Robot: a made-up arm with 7 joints.
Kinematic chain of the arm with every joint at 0, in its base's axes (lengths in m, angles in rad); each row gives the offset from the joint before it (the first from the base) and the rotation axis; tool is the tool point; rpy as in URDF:
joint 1: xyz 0 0 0.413 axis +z
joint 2: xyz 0 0 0 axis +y
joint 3: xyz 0 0 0.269 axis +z
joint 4: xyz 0.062 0 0 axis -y
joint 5: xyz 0.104 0 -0.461 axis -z
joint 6: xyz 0 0 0 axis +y
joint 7: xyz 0.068 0 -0.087 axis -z
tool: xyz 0 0 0 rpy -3.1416 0 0
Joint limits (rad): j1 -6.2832..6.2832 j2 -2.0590..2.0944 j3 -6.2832..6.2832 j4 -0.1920..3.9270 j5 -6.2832..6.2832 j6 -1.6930..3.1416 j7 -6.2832..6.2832
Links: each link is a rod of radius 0.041 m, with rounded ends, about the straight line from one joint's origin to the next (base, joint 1, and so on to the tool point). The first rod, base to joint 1, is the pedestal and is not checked.
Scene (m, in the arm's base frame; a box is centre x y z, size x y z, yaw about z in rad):
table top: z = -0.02
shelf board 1: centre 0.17 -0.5 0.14 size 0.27 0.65 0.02 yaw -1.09
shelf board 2: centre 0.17 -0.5 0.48 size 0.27 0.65 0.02 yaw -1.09
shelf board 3: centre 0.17 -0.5 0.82 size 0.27 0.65 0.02 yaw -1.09
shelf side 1: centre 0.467 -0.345 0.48 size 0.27 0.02 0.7 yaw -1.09
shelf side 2: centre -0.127 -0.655 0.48 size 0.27 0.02 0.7 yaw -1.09
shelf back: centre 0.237 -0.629 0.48 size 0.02 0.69 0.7 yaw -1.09
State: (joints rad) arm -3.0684 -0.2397 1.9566 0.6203 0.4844 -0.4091 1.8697
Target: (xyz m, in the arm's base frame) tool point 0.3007 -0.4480 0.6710
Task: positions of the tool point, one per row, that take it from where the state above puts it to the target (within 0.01 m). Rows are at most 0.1 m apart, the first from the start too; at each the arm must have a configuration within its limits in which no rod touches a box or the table.
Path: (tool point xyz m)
1: 0.1810 -0.4080 0.3080
2: 0.1933 -0.3298 0.3057
3: 0.1981 -0.2552 0.3205
4: 0.1899 -0.1886 0.3372
5: 0.2111 -0.2043 0.4215
6: 0.2135 -0.2058 0.5095
7: 0.1957 -0.1952 0.5946
8: 0.1585 -0.1753 0.6710
9: 0.2014 -0.2456 0.6827
10: 0.2414 -0.3181 0.6809
11: 0.2743 -0.3873 0.6738
12: 0.3007 -0.4480 0.6710

